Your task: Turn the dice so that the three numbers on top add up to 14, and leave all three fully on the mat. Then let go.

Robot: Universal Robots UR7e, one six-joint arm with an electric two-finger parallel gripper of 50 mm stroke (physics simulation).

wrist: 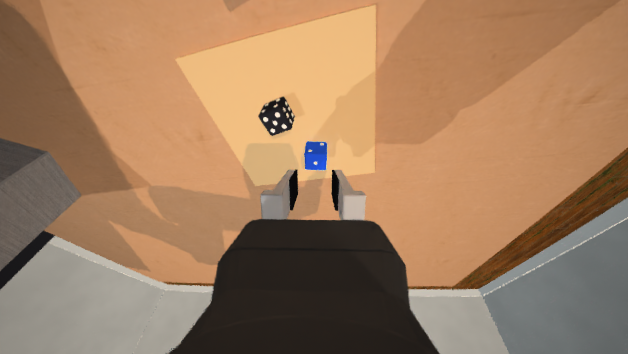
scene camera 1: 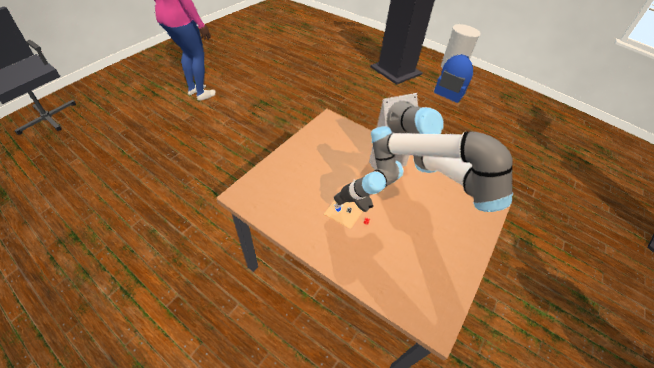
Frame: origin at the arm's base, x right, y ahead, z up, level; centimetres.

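Seen in the pictures: gripper, fingertip midpoint: (wrist: 314, 182) (scene camera 1: 338, 204); arm's base, origin of the base link: (scene camera 1: 400, 117).
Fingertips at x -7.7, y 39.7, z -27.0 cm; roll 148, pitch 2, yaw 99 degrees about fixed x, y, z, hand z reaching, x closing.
Note:
Pixels of each thing's top centre, then the offset from my fingertips to it. Level surfaces: height alone.
- blue die, middle of its top: (wrist: 315, 163) (scene camera 1: 338, 207) dy -0.1, dx -0.4, dz -2.0 cm
- yellow mat, middle of its top: (wrist: 294, 126) (scene camera 1: 344, 210) dy -2.4, dx -2.5, dz -4.0 cm
- black die, middle of its top: (wrist: 275, 123) (scene camera 1: 349, 208) dy -3.8, dx -3.8, dz -2.0 cm
- red die, middle of its top: (scene camera 1: 367, 219) dy -6.5, dx -12.9, dz -2.4 cm
- wooden table, its level: dz -4.4 cm
The blue die (scene camera 1: 338, 209) (wrist: 315, 155) is on the yellow mat (scene camera 1: 351, 220) (wrist: 320, 45), near one edge. In the wrist view it shows a two-pip face and, below it, a one-pip face. The black die (scene camera 1: 349, 210) (wrist: 276, 116) lies turned at an angle on the mat; a five-pip face shows large. I cannot tell surely which faces point up. The red die (scene camera 1: 366, 221) lies on the table off the mat; its pips are too small to read. My gripper (scene camera 1: 337, 205) (wrist: 314, 182) is open and empty, its fingertips close beside the blue die.
The wooden table (scene camera 1: 280, 200) (wrist: 125, 110) carries the mat and the dice. The robot arm (scene camera 1: 430, 145) reaches over it from the back right. A person (scene camera 1: 187, 45) stands beyond the table, and a dark column (scene camera 1: 405, 40) stands behind it.

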